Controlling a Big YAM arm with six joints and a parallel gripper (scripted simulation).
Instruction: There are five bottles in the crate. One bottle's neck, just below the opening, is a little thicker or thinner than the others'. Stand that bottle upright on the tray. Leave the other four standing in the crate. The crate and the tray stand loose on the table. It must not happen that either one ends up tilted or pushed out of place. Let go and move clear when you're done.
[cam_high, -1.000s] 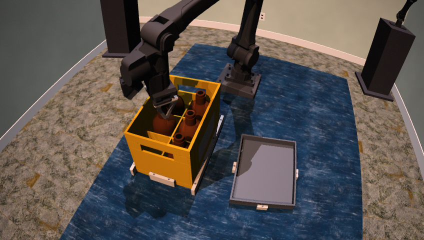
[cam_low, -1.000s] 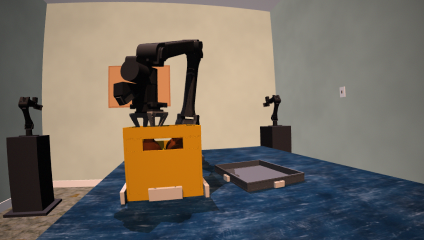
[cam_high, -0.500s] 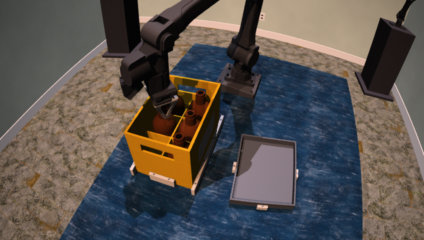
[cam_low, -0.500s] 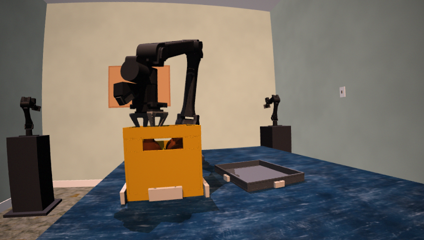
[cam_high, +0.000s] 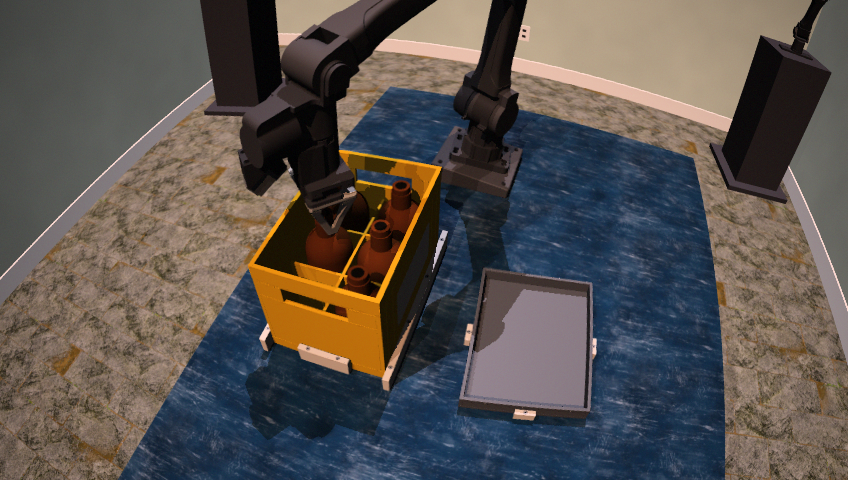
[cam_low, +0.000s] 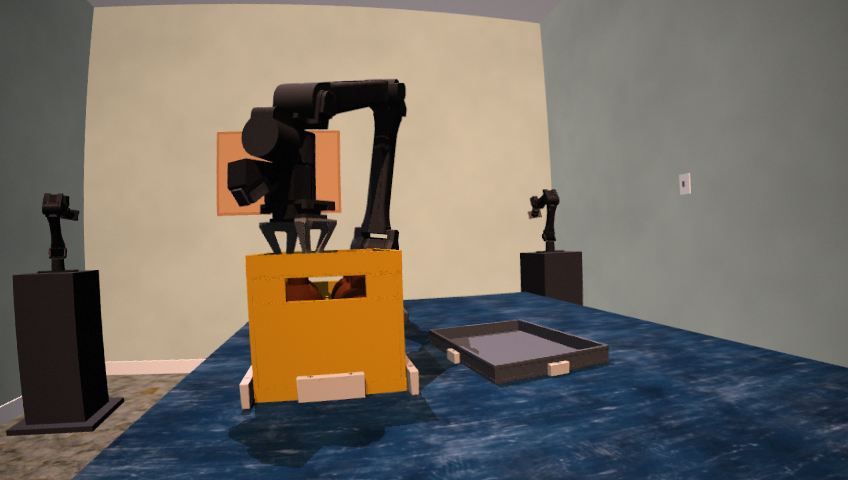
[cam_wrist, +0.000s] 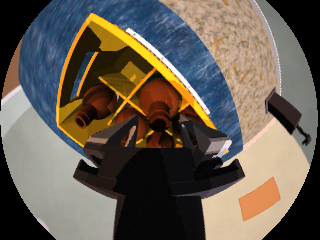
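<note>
My hand is 4 cm to the right of the orange crate and 7 cm above it. Round my hand: dark grey tray: 5 cm ahead, 32 cm to the left, 14 cm below.
</note>
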